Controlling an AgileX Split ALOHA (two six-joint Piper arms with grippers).
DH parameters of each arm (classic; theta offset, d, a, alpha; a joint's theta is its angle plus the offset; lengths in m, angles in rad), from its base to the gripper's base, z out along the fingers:
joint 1: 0 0.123 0 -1.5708
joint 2: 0.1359 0 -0.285 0
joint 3: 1.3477 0 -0.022 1.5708
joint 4: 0 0.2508 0 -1.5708
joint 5: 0 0 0.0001 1.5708
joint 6: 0 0.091 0 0
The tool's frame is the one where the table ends.
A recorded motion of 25 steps. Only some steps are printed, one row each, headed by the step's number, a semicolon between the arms.
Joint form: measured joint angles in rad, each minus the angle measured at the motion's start. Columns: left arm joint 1, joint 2, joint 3, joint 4, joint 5, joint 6; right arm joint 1, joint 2, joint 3, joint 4, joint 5, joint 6.
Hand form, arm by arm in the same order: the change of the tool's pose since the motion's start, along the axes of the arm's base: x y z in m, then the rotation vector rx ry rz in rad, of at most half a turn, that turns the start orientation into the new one. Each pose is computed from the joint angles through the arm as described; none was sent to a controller.
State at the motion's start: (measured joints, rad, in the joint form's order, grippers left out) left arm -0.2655 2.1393 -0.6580 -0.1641 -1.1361 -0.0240; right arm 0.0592 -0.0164 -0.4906 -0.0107 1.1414 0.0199
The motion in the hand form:
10: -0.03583 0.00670 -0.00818 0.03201 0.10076 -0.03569; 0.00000 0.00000 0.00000 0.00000 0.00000 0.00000
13: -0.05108 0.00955 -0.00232 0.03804 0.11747 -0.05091; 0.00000 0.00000 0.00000 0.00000 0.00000 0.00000
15: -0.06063 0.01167 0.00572 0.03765 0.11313 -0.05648; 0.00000 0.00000 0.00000 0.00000 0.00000 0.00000
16: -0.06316 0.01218 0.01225 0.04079 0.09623 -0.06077; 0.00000 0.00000 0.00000 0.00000 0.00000 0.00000
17: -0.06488 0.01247 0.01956 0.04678 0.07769 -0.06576; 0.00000 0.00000 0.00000 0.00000 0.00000 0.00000
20: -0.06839 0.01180 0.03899 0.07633 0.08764 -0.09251; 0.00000 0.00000 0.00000 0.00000 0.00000 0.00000
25: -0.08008 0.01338 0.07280 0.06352 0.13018 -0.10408; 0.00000 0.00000 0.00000 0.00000 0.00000 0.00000
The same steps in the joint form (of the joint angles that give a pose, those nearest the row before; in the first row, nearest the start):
10: 0.0000 -0.0354 0.1411 0.0359 0.0000 0.0000; 0.0000 0.0000 0.0000 0.0000 0.0000 0.0000
13: 0.0000 -0.0821 0.2054 0.0512 0.0000 0.0000; 0.0000 0.0000 0.0000 0.0000 0.0000 0.0000
15: 0.0000 -0.1289 0.2480 0.0568 0.0000 0.0000; 0.0000 0.0000 0.0000 0.0000 0.0000 0.0000
16: 0.0000 -0.1588 0.2615 0.0591 0.0000 0.0071; 0.0000 0.0000 0.0000 0.0000 0.0000 0.0000
17: 0.0000 -0.1920 0.2711 0.0608 0.0061 0.0182; 0.0000 0.0000 0.0000 0.0000 0.0000 0.0000
20: 0.0000 -0.3060 0.2776 0.0740 0.1278 0.0555; 0.0000 0.0000 0.0000 0.0000 0.0000 0.0000
25: 0.0000 -0.5188 0.2855 0.0784 0.3728 0.0521; 0.0000 0.0000 0.0000 0.0000 0.0000 0.0000

